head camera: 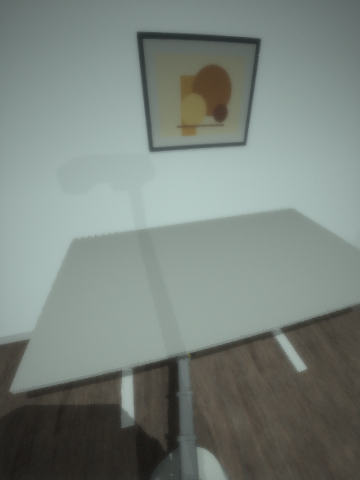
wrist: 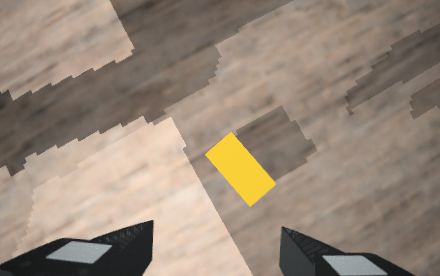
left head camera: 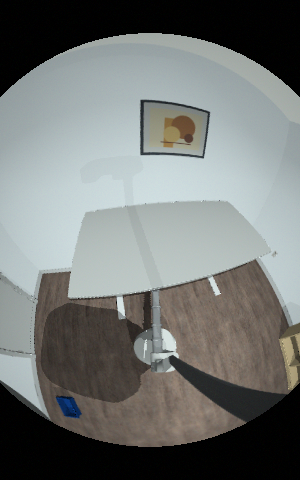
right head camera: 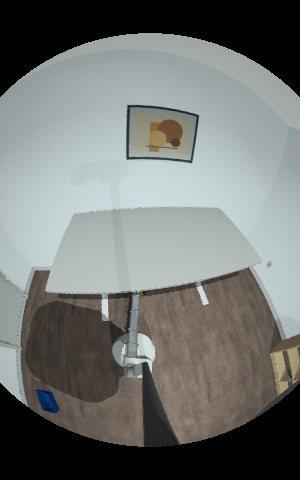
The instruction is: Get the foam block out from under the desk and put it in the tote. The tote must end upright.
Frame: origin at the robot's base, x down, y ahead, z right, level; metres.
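Where they show: gripper, fingertip midpoint: (wrist: 216, 243).
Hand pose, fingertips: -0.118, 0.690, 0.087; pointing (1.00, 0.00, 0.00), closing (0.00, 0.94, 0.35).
Observation:
After its pixels a point has its place, as x, y, z.
The yellow foam block (wrist: 240, 169) @(-0.019, 0.723, 0.056) lies on the floor in the middle of the wrist view, turned diagonally. A small speck of the block (head camera: 189, 355) @(-0.002, 0.700, 0.051) (right head camera: 141, 293) @(-0.004, 0.697, 0.044) shows at the desk's front edge in the head and right head views. My gripper (wrist: 216, 243) @(-0.118, 0.690, 0.087) is open and empty, with the block ahead of the fingertips and slightly right of their midline. The gripper is hidden by the desk (head camera: 250, 280) @(-0.922, 0.617, 0.306) (left head camera: 200, 245) @(-0.923, 0.611, 0.278) (right head camera: 185, 245) @(-0.922, 0.671, 0.332) in the head views. The blue tote (left head camera: 68, 407) (right head camera: 47, 401) is on the floor at the lower left and looks upright.
My arm (head camera: 185, 410) @(-0.456, 0.291, -0.001) (left head camera: 156, 315) @(-0.456, 0.278, 0.004) (right head camera: 133, 320) @(-0.456, 0.274, 0.001) reaches to the desk's front edge, between two white desk feet (head camera: 127, 400) (head camera: 291, 350). A beige shelf unit (left head camera: 291, 332) @(-0.201, -0.461, 1.943) (right head camera: 290, 345) @(-0.345, -0.466, 1.918) stands at the far right. A wall with a framed picture (head camera: 145, 90) @(-1.616, 1.120, -0.109) rises behind the desk.

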